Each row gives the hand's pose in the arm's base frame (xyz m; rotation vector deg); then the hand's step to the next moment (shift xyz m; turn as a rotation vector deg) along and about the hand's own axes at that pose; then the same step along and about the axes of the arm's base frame.
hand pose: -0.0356 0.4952 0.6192 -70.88 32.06 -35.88
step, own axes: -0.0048 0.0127 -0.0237 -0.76 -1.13 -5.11
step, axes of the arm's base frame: -0.0182 -0.0101 -0.0177 -4.23 -3.17 -0.08
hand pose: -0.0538 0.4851 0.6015 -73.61 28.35 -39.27
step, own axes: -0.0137 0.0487 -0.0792 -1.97 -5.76 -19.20
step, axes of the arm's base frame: -0.0546 -0.0390 -0.0658 -15.55 -12.74 1.21
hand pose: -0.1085 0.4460 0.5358 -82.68 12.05 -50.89
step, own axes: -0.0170 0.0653 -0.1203 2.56 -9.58 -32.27
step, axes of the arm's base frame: -0.0603 -0.0890 -0.0864 -22.13 -25.15 4.16
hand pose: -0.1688 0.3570 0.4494 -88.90 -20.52 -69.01
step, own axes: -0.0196 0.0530 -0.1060 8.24 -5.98 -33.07
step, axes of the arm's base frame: -0.0220 -0.1038 -0.0563 -17.34 -29.17 6.78
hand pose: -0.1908 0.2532 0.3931 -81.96 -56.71 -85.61
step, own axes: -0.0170 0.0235 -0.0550 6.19 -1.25 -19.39
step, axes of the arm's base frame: 0.0029 -0.0590 -0.0194 -8.07 -17.95 5.33
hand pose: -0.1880 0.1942 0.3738 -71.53 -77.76 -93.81
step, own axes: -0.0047 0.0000 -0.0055 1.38 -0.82 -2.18
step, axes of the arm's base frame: 0.0001 -0.0057 -0.0045 -1.75 -1.80 1.02
